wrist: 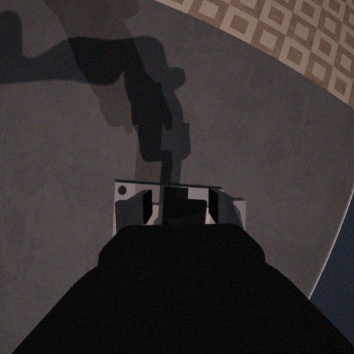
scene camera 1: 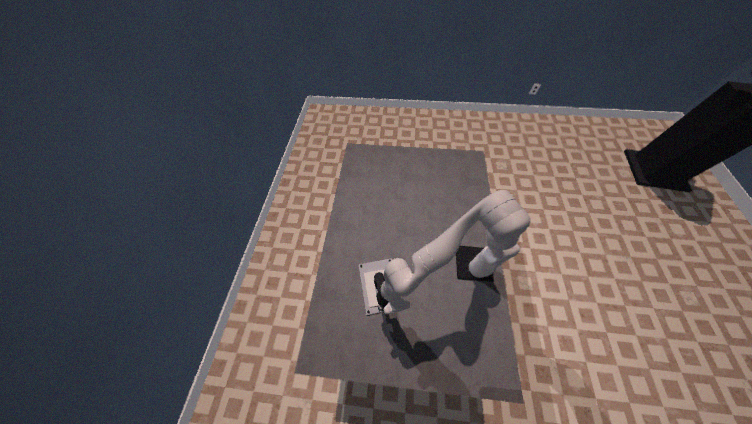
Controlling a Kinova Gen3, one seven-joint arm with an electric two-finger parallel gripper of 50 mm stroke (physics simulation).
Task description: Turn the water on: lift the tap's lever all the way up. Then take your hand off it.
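Pixels of known places: arm's base, origin of its link: [scene camera 1: 478, 268].
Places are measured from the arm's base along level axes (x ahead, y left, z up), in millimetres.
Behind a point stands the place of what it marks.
Note:
A white base plate [scene camera 1: 363, 287] {x 530, y 210, z -3 mm} [wrist: 132, 187] with dark corner holes lies on the grey table under my gripper. My gripper [scene camera 1: 380, 291] [wrist: 180, 201] is open and empty, its black fingers spread wide above the plate. In the wrist view a dark block shows between and below the fingers; I cannot tell whether it is part of the tap, the gripper or shadow. The tap's lever cannot be made out in either view, so its angle is hidden. The gripper and the arm's wrist cover the middle and right of the plate in the scene view.
The grey table [scene camera 1: 400, 189] {x 456, y -398, z -11 mm} [wrist: 65, 150] carries the arm's black base plate [scene camera 1: 464, 263] {x 67, y -11, z 0 mm} to the right of the white plate. Dark arm shadows cross the table beside the white plate. A black pillar-like object [scene camera 1: 689, 134] stands on the tiled floor at the far right.

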